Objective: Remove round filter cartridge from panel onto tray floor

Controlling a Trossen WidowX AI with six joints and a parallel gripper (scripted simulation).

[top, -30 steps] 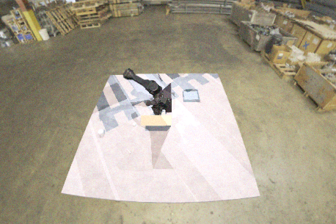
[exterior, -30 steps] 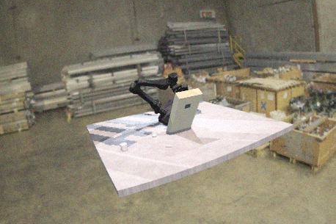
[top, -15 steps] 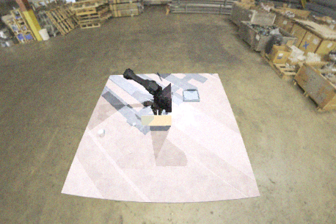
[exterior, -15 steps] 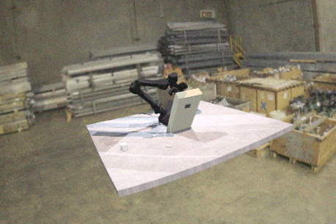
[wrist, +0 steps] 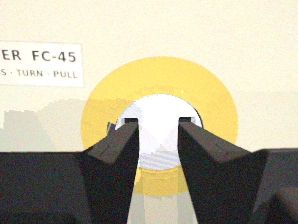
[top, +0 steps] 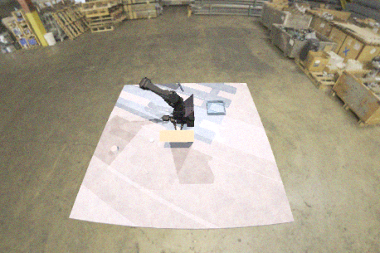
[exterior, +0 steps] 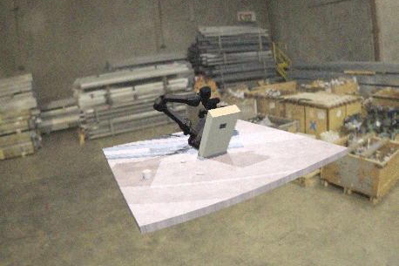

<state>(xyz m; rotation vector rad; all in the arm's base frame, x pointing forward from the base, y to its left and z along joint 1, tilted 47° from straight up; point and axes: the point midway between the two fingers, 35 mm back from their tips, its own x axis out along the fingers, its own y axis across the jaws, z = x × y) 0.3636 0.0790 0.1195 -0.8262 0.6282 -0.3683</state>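
My gripper tip is 80 mm above the service panel and 40 mm past it. Round my gripper tip: round filter cartridge: 10 mm below, 10 mm ahead; tray: 410 mm behind, 330 mm to the left, 220 mm below.
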